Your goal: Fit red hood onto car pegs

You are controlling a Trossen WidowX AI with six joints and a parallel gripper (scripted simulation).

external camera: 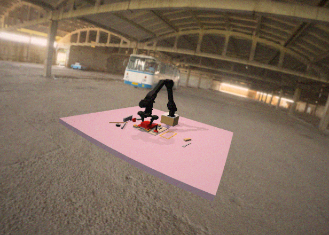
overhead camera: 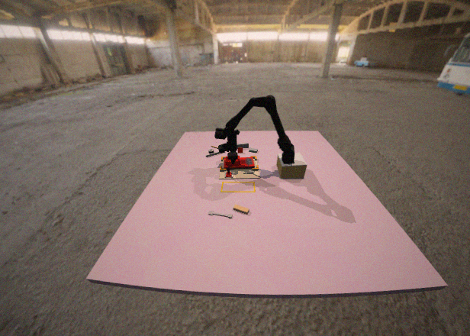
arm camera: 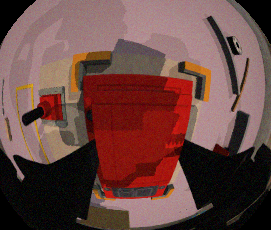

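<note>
Right now the red hood is 1 cm above my gripper tip. From my gripper tip the other things lie so: grey wrench: 41 cm to the left, 3 cm below, 1 cm ahead; then wooden block: 38 cm to the left, 9 cm behind, 3 cm below.
</note>
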